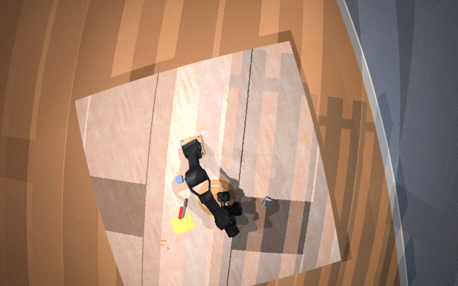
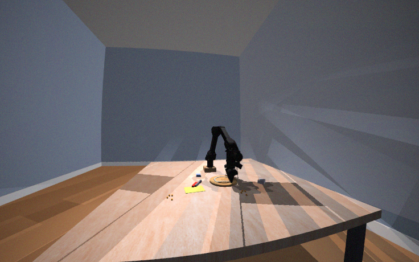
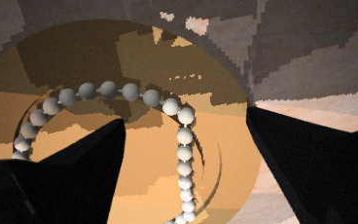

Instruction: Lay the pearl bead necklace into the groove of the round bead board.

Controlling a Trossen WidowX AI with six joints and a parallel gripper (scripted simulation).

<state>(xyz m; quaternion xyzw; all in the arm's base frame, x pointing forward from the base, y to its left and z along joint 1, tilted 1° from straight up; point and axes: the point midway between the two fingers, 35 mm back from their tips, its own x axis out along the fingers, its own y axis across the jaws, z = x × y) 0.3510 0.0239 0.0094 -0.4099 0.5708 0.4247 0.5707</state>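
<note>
Right now my gripper tip is 60 mm past the round bead board, 30 mm to the left of it and 10 mm above it. Round my gripper tip: grey block 70 mm ahead, 210 mm to the left, 10 mm below; then yellow note 260 mm to the right, 20 mm below; then red marker 60 mm behind, 230 mm to the right, 10 mm below.
</note>
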